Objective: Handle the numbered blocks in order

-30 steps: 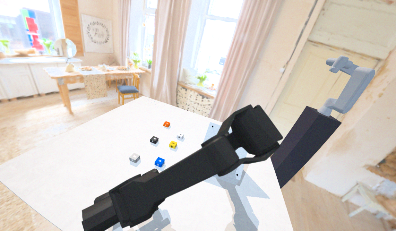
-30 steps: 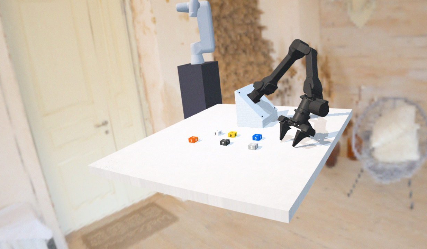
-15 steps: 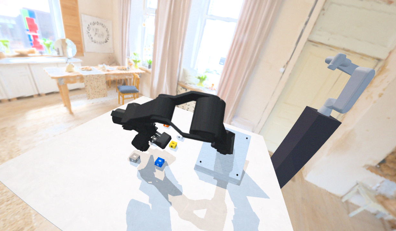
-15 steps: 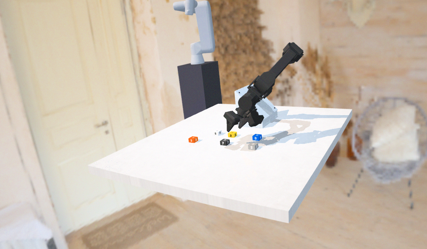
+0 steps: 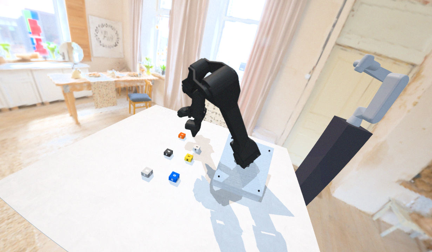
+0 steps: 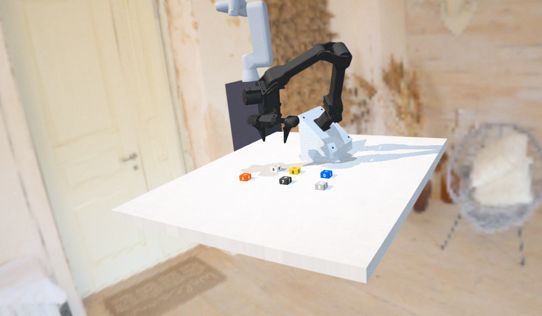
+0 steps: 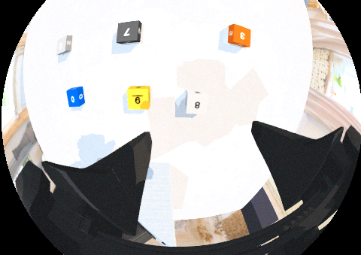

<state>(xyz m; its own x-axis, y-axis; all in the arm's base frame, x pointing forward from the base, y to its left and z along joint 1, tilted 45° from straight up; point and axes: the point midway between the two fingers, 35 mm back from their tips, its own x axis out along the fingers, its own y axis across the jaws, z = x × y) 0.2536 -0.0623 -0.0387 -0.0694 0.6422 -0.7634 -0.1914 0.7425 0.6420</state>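
The blue block marked 0 lies 1 cm behind my gripper tip, 20 cm to the left of it and 11 cm below it. Round my gripper tip: yellow block (1 cm behind, 7 cm to the left, 11 cm below); white block marked 8 (2 cm behind, 2 cm to the right, 11 cm below); black block marked 7 (9 cm ahead, 9 cm to the left, 11 cm below).
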